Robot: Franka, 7 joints.
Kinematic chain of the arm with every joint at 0, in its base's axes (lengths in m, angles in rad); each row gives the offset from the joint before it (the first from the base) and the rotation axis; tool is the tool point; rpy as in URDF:
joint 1: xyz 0 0 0.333 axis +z
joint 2: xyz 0 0 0 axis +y
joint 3: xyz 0 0 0.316 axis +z
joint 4: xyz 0.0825 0 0 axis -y
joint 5: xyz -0.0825 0 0.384 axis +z
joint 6: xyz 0 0 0 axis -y
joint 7: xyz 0.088 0 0 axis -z
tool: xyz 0 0 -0.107 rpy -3.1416 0 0
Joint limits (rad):
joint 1: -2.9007..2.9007
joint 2: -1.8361..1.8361
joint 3: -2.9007..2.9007
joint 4: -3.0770..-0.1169
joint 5: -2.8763..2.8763
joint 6: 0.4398..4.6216
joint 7: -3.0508..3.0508
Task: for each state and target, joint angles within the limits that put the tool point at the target. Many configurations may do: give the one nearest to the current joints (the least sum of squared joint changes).
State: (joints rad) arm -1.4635 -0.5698 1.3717 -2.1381 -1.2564 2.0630 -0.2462
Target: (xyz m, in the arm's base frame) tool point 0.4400 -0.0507 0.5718
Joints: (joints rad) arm -1.3061 -0.8558 1.1063 -2.2829 -1.2254 1.8583 -0.2462
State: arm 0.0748 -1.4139 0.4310 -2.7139 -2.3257 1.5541 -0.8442
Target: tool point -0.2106 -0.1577 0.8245
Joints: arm 0.2174 -1.7710 -0.0425 -2.2909 -2.3225 1.4375 -0.8442
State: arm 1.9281 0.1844 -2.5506 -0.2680 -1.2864 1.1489 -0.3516
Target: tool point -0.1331 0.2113 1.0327
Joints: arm 1.8699 0.5245 -2.5623 -0.1169 -1.3103 1.0541 -0.3516
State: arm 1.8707 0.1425 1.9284 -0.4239 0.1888 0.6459 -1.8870
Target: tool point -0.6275 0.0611 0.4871
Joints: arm 2.3593 1.0820 1.3438 -0.9028 -0.0074 0.8026 -1.8870
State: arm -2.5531 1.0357 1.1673 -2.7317 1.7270 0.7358 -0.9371
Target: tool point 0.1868 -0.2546 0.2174
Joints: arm -2.3993 1.1454 0.7905 -2.8235 1.7666 0.8963 -0.9371
